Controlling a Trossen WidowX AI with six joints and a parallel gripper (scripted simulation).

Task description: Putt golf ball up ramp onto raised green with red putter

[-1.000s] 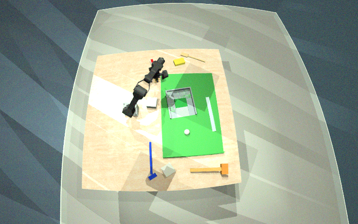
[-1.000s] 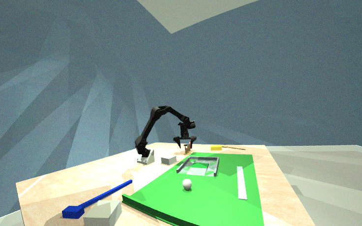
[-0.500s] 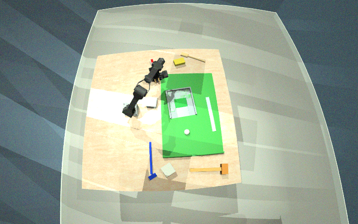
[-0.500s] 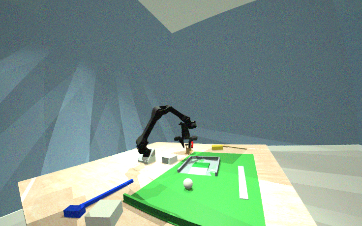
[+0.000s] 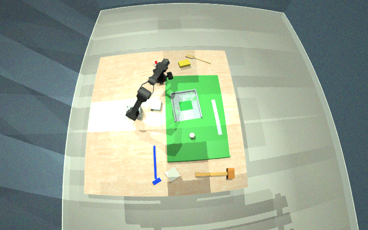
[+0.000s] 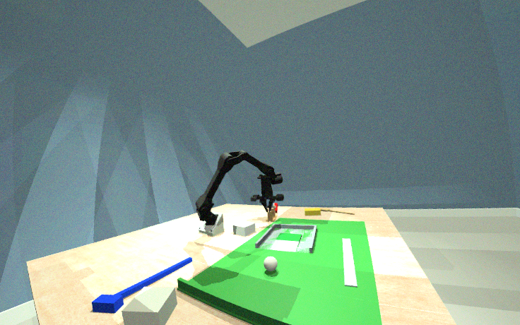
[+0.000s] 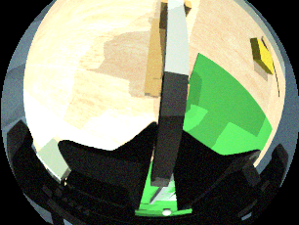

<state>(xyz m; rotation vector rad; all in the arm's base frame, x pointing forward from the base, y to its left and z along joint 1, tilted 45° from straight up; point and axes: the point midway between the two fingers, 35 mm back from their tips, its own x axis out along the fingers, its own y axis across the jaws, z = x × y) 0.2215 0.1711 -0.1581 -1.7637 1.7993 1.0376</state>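
Now: the red putter 30 mm behind my gripper tip and 110 mm to the left of it. Round my gripper tip: white strip 430 mm ahead, 310 mm to the right, 60 mm below; white golf ball 210 mm ahead, 450 mm to the right, 40 mm below; yellow block 210 mm ahead, 220 mm to the left, 50 mm below.
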